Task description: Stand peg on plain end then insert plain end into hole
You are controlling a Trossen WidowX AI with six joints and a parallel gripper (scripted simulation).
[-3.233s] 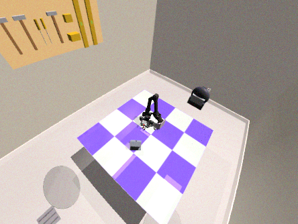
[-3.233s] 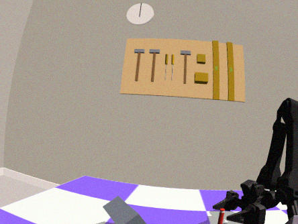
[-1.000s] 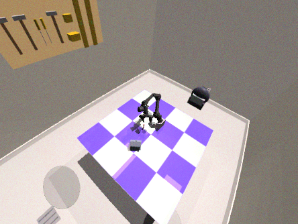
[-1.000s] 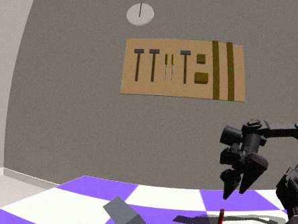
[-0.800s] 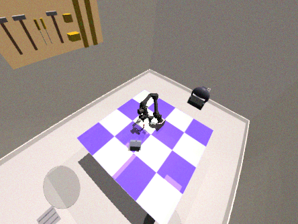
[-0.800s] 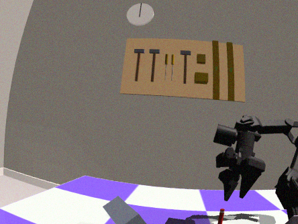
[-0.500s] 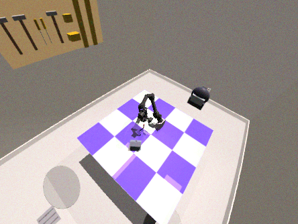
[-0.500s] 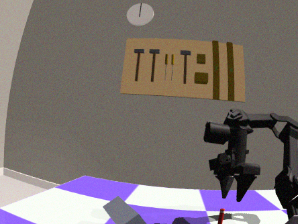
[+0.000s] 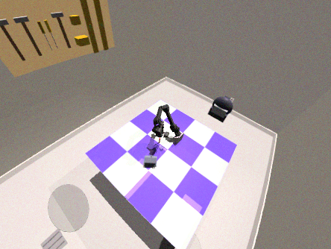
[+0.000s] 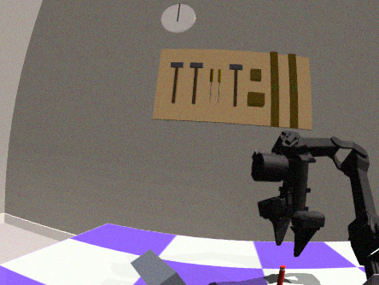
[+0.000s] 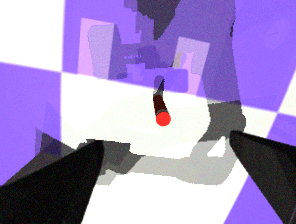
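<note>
My gripper tip is now 60 mm above the red peg. From my gripper tip the other things lie so: grey sloped panel (250 mm ahead, 80 mm to the left, 70 mm below).
</note>
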